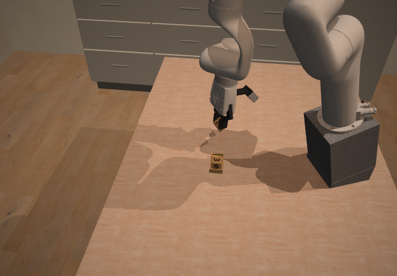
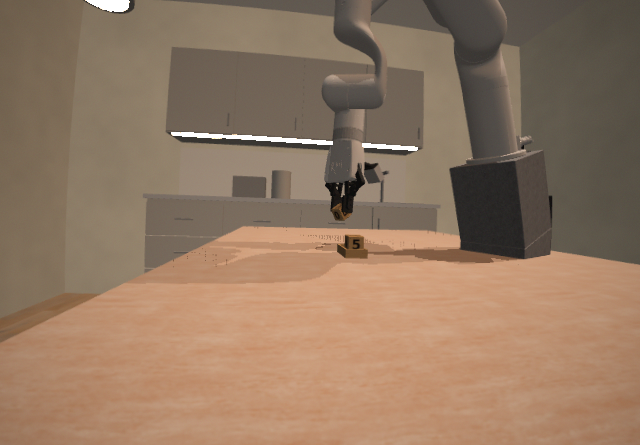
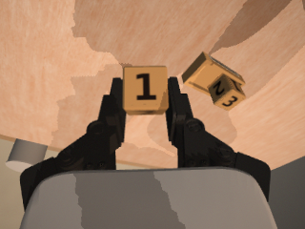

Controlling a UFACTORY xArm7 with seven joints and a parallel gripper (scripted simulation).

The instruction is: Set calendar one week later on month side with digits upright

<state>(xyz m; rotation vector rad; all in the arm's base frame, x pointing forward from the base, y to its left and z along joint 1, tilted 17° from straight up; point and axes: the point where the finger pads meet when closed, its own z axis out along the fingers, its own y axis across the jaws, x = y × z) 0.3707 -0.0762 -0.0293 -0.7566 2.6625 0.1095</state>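
My gripper is now 20 mm above the wooden cube.
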